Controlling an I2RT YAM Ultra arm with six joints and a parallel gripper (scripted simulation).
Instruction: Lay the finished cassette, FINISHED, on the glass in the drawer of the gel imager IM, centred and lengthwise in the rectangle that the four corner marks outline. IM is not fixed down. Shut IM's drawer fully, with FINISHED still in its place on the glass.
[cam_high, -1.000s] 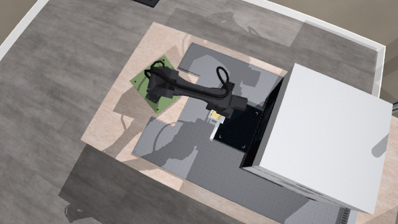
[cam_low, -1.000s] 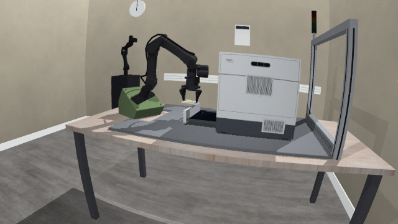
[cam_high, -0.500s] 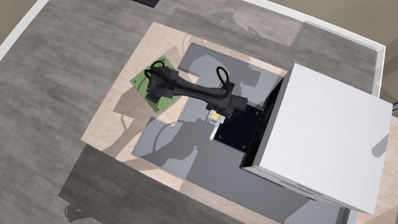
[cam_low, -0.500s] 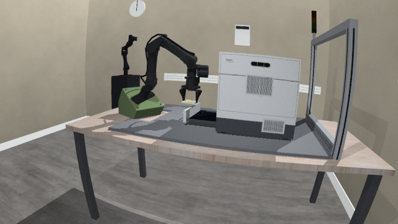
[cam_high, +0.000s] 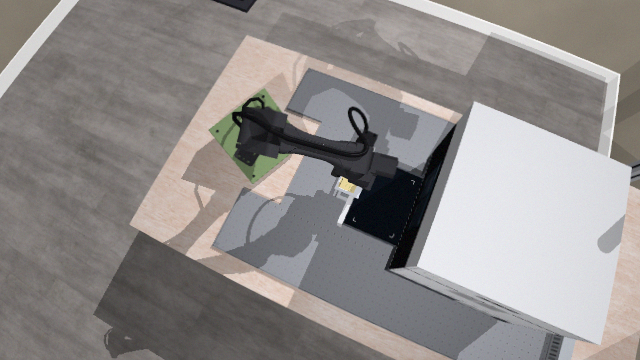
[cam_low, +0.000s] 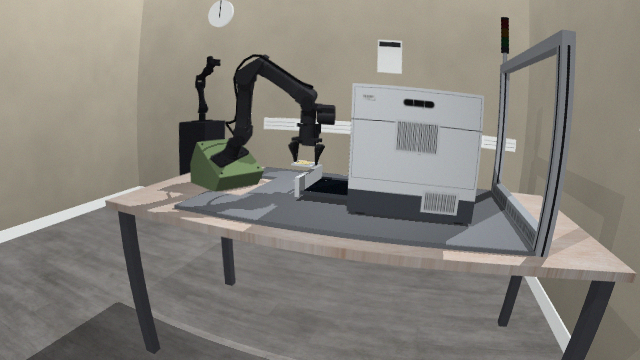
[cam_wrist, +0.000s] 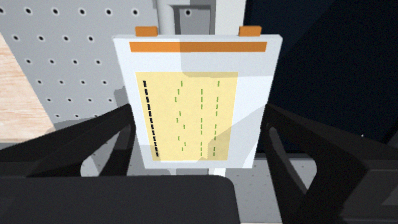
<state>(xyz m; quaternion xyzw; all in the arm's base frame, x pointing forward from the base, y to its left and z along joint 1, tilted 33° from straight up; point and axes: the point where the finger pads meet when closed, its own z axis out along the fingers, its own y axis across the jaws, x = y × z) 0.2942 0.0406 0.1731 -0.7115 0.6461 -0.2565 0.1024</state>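
The drawer is 13 cm ahead of my hand, 1 cm to the left of it and 8 cm below it. Also, from my hand: cassette FINISHED (right at my hand).
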